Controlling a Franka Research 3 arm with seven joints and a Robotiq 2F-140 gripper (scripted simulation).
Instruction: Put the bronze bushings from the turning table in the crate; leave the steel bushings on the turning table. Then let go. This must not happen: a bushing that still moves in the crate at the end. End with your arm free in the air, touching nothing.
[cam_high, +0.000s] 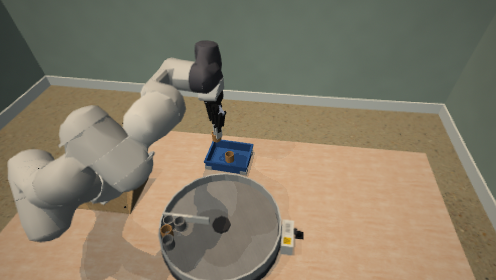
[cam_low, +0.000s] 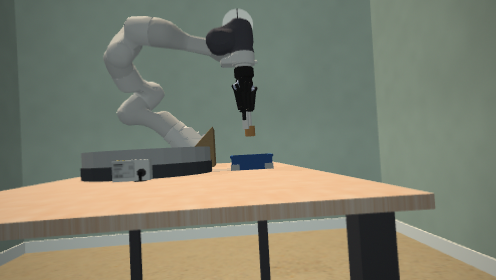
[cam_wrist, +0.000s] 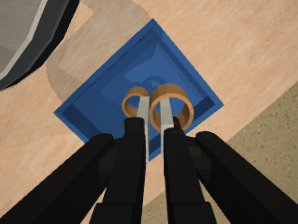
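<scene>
My gripper is now 4 cm short of the blue crate, 1 cm to the right of it and 16 cm above it. Round my hand: grey turning table (13 cm ahead, 34 cm to the right, 13 cm below).
</scene>
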